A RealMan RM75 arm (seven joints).
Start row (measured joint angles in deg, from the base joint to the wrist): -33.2 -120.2 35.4 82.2 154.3 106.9 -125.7
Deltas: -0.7 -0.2 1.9 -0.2 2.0 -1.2 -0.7; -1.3 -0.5 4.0 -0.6 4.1 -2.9 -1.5; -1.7 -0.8 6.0 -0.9 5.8 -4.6 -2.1; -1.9 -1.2 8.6 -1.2 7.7 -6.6 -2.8; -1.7 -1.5 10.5 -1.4 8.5 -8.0 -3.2; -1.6 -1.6 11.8 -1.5 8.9 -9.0 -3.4; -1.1 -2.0 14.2 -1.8 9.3 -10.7 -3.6; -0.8 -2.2 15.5 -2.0 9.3 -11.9 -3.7; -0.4 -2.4 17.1 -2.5 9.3 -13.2 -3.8; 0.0 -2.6 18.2 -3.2 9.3 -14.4 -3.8; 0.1 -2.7 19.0 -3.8 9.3 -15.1 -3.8; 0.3 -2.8 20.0 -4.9 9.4 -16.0 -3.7; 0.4 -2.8 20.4 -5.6 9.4 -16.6 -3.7; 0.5 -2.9 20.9 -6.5 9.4 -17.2 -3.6; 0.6 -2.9 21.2 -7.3 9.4 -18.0 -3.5; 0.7 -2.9 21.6 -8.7 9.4 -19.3 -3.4; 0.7 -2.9 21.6 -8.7 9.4 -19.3 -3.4; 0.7 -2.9 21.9 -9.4 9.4 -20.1 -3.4
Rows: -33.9 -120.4 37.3 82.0 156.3 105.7 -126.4; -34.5 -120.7 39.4 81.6 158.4 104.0 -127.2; -34.9 -121.0 41.4 81.3 160.1 102.3 -127.8; -35.1 -121.4 44.0 81.0 162.0 100.3 -128.5; -34.9 -121.7 45.9 80.8 162.8 98.9 -128.9; -34.8 -121.8 47.2 80.7 163.2 97.9 -129.1; -34.3 -122.2 49.6 80.4 163.6 96.2 -129.3; -34.0 -122.4 50.9 80.2 163.6 95.0 -129.4; -33.6 -122.6 52.5 79.7 163.6 93.7 -129.5; -33.2 -122.8 53.6 79.0 163.6 92.5 -129.5; -33.1 -122.9 54.4 78.4 163.6 91.8 -129.5; -32.9 -123.0 55.4 77.3 163.7 90.9 -129.4; -32.8 -123.0 55.8 76.6 163.7 90.3 -129.4; -32.7 -123.1 56.3 75.7 163.7 89.7 -129.3; -32.6 -123.1 56.6 74.9 163.7 88.9 -129.2; -32.5 -123.1 57.0 73.5 163.7 87.6 -129.1; -32.5 -123.1 57.0 73.5 163.7 87.6 -129.1; -32.5 -123.1 57.3 72.8 163.7 86.8 -129.1
